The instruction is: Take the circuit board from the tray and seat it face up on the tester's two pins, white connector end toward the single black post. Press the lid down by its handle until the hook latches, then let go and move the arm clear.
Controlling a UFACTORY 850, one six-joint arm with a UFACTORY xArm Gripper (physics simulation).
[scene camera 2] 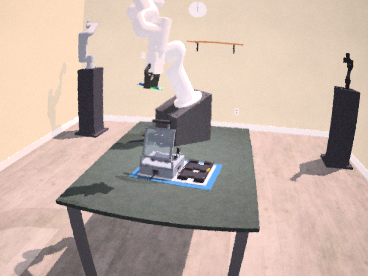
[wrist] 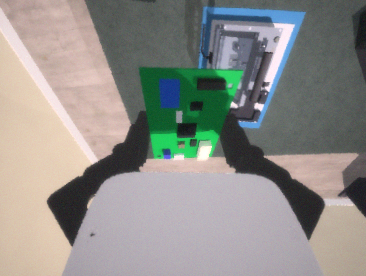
same spot on clear lid: (wrist: 238, 50) = (scene camera 2: 151, 137)
